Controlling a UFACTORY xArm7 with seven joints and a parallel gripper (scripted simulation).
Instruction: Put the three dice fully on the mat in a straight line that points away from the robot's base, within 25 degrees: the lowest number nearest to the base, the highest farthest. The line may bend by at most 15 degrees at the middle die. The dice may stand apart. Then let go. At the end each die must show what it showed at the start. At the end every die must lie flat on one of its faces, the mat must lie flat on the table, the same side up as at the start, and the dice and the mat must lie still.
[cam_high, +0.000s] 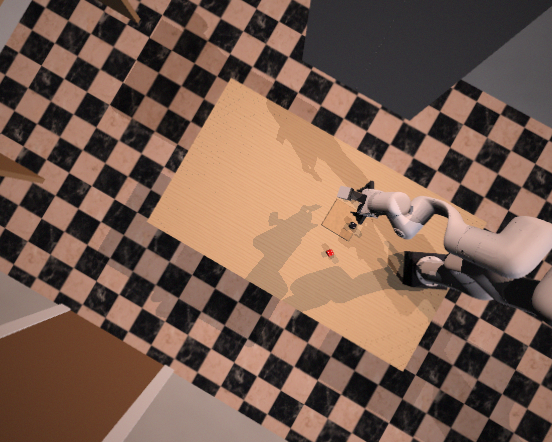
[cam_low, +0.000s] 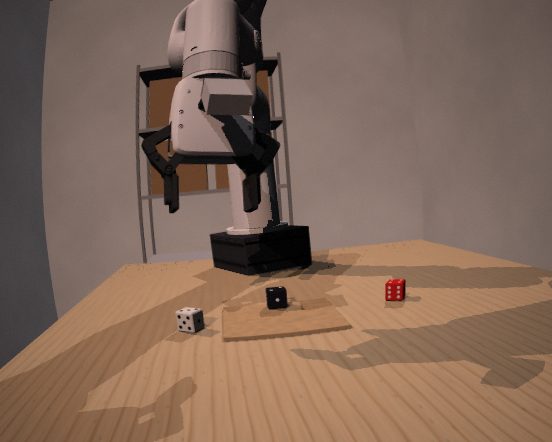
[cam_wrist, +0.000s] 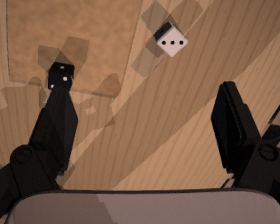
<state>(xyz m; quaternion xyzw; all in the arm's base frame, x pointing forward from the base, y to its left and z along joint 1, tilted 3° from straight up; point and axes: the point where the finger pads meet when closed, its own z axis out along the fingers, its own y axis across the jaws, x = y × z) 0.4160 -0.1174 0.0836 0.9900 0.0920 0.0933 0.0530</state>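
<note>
The white die is 40 mm to the right of my hand and 130 mm below it. Round my hand: thin mat: 10 mm behind, 70 mm to the left, 140 mm below; then red die: 10 mm behind, 230 mm to the left, 130 mm below; then black die: 50 mm behind, 80 mm to the left, 130 mm below.
</note>
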